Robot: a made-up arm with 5 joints.
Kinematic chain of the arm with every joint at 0, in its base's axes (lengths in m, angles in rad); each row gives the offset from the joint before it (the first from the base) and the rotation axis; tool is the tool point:
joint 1: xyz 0 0 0.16 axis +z
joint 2: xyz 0 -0.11 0.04 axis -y
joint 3: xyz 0 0.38 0.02 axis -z
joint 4: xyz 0 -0.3 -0.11 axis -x
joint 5: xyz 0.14 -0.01 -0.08 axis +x
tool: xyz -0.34 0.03 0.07
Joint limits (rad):
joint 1: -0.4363..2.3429
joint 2: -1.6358..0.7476
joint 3: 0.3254..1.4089
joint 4: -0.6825..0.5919
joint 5: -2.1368..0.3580
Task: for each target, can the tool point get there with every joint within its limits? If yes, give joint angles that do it. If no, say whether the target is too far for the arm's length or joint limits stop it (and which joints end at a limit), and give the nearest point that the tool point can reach.
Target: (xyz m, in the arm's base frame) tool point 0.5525 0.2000 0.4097
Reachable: no: joint limits stop it (at a limit: joint 1, joint 2, joint 3, joint 4) | nearest point 0.1223 0.4141 0.4846 | short by 0.486 m
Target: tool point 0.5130 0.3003 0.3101
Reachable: no: joint limits stop it (at a limit: joint 1, joint 2, joint 3, joint 4) | nearest point 0.1192 0.4186 0.4675 | short by 0.440 m
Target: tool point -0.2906 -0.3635 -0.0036
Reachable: yes | joints 1.8657 0.0350 1.2184 -0.2928 -1.7902
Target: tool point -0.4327 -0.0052 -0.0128
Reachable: yes | joints 0.7405 0.0505 0.9824 0.3305 -1.2950
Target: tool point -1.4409 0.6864 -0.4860
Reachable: no: too far | nearest point -0.5007 0.2385 -0.0384 | short by 1.134 m
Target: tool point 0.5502 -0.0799 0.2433
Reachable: no: joint limits stop it (at a limit: joint 1, joint 3, joint 4, joint 5) | nearest point 0.2623 -0.2695 0.2369 | short by 0.345 m
